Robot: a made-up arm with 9 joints. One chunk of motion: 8 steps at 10 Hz.
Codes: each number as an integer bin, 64 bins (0 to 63) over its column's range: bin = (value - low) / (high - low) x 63, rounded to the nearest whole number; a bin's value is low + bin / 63 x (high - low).
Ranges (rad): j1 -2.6..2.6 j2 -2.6..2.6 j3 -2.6..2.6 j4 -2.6..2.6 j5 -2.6..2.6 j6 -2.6..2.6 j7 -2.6..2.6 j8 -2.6..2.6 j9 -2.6..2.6
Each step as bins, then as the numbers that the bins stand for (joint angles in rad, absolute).
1 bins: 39 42 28 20 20 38 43 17 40
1 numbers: 0.6190 0.8667 -0.2889 -0.9492 -0.9492 0.5365 0.9492 -1.1968 0.7016
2 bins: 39 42 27 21 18 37 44 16 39
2 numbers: 0.6190 0.8667 -0.3714 -0.8667 -1.1143 0.4540 1.0317 -1.2794 0.6190
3 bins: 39 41 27 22 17 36 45 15 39
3 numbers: 0.6190 0.7841 -0.3714 -0.7841 -1.1968 0.3714 1.1143 -1.3619 0.6190
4 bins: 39 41 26 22 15 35 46 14 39
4 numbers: 0.6190 0.7841 -0.4540 -0.7841 -1.3619 0.2889 1.1968 -1.4444 0.6190
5 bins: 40 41 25 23 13 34 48 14 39
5 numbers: 0.7016 0.7841 -0.5365 -0.7016 -1.5270 0.2063 1.3619 -1.4444 0.6190
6 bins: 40 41 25 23 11 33 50 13 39
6 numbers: 0.7016 0.7841 -0.5365 -0.7016 -1.6921 0.1238 1.5270 -1.5270 0.6190
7 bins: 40 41 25 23 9 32 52 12 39
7 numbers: 0.7016 0.7841 -0.5365 -0.7016 -1.8571 0.0413 1.6921 -1.6095 0.6190
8 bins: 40 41 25 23 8 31 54 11 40
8 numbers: 0.7016 0.7841 -0.5365 -0.7016 -1.9397 -0.0413 1.8571 -1.6921 0.7016
